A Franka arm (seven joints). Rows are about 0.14 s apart.
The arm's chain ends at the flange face. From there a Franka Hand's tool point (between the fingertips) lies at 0.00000 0.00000 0.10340 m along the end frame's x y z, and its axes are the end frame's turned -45 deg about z.
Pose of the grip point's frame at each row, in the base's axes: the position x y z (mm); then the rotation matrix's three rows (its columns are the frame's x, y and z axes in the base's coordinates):
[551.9 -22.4 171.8], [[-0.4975 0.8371 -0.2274], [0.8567 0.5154 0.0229], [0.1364 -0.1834 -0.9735]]
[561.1 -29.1 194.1], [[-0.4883 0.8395 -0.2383], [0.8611 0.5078 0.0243], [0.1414 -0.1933 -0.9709]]
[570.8 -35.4 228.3], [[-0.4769 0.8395 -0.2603], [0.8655 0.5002 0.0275], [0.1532 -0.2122 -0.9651]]
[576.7 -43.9 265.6], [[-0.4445 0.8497 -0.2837], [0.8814 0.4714 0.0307], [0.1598 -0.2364 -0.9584]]
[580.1 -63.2 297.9], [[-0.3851 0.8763 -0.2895], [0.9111 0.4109 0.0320], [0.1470 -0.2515 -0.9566]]
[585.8 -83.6 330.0], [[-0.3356 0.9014 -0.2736], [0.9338 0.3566 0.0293], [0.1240 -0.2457 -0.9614]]
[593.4 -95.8 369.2], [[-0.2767 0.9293 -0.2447], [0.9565 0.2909 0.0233], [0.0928 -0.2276 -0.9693]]
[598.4 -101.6 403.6], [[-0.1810 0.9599 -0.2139], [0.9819 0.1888 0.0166], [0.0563 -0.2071 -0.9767]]
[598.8 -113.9 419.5], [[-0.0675 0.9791 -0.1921], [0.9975 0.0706 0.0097], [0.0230 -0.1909 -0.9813]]
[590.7 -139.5 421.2], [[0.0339 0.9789 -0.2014], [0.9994 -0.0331 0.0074], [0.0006 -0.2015 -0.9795]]
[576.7 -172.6 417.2], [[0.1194 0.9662 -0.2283], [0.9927 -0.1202 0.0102], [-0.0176 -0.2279 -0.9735]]
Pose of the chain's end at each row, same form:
[575.4 -24.8 272.5], [[0.2401 0.9437 -0.2274], [0.9702 -0.2413 0.0229], [-0.0332 -0.2261 -0.9735]]
[585.7 -31.6 294.5], [[0.2483 0.9389 -0.2383], [0.9680 -0.2498 0.0243], [-0.0367 -0.2367 -0.9709]]
[597.7 -38.2 328.1], [[0.2564 0.9308 -0.2603], [0.9657 -0.2583 0.0275], [-0.0417 -0.2584 -0.9651]]
[606.0 -47.1 364.7], [[0.2865 0.9151 -0.2837], [0.9566 -0.2899 0.0307], [-0.0542 -0.2802 -0.9584]]
[610.0 -66.5 396.8], [[0.3473 0.8919 -0.2895], [0.9348 -0.3537 0.0320], [-0.0739 -0.2818 -0.9566]]
[614.1 -86.6 429.4], [[0.4001 0.8747 -0.2736], [0.9125 -0.4081 0.0293], [-0.0861 -0.2614 -0.9614]]
[618.7 -98.2 469.4], [[0.4615 0.8528 -0.2447], [0.8820 -0.4707 0.0233], [-0.0953 -0.2266 -0.9693]]
[620.5 -103.3 504.6], [[0.5508 0.8067 -0.2139], [0.8278 -0.5608 0.0166], [-0.1066 -0.1863 -0.9767]]
[618.7 -114.9 521.0], [[0.6446 0.7401 -0.1921], [0.7553 -0.6554 0.0097], [-0.1187 -0.1513 -0.9813]]
[611.5 -140.3 522.5], [[0.7162 0.6682 -0.2014], [0.6833 -0.7301 0.0074], [-0.1421 -0.1429 -0.9795]]
[600.3 -173.7 517.9], [[0.7676 0.5988 -0.2283], [0.6170 -0.7869 0.0102], [-0.1736 -0.1487 -0.9735]]

